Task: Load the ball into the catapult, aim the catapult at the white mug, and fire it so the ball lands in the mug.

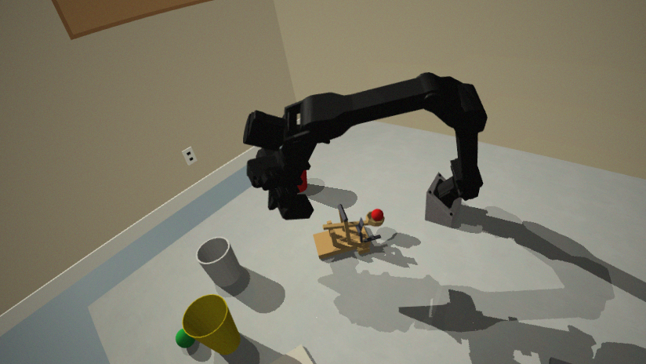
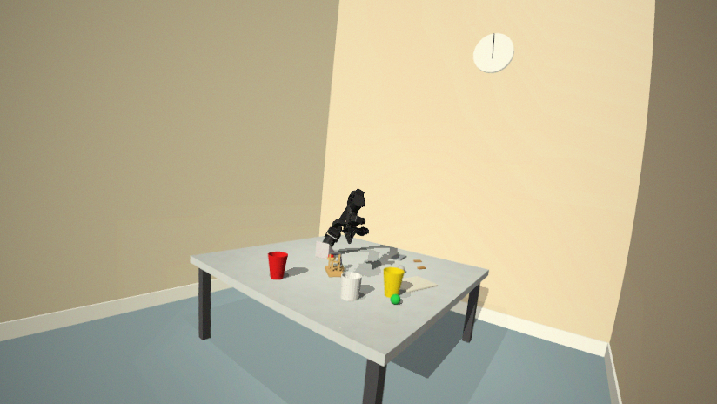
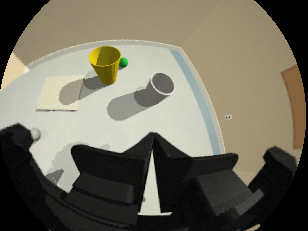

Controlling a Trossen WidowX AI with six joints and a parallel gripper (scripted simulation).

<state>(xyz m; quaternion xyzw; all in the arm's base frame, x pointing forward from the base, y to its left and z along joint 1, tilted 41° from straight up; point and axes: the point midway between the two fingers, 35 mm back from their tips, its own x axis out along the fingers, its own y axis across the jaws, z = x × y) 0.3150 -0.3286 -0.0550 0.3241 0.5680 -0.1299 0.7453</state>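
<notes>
The small red ball lies 200 mm behind my gripper tip, 160 mm to the left of it and 140 mm below it. The rest, counted from my gripper tip: white mug 170 mm below, 150 mm to the right, 110 mm ahead; yellow cup 240 mm ahead, 170 mm below; green ball 290 mm ahead, 180 mm below, 80 mm to the right.
</notes>
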